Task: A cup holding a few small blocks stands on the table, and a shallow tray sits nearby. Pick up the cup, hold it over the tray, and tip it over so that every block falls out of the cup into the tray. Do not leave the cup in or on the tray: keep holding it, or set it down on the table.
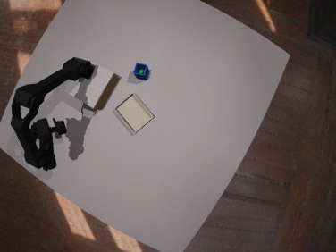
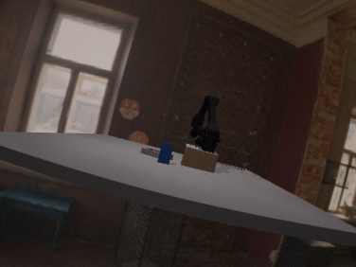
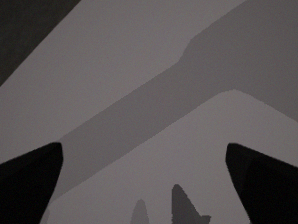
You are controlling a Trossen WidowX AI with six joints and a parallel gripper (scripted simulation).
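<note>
Now: the green block 350 mm ahead of my gripper tip, 360 mm to the left of it and 80 mm below it. Round my gripper tip: blue cup: 360 mm ahead, 360 mm to the left, 100 mm below.
</note>
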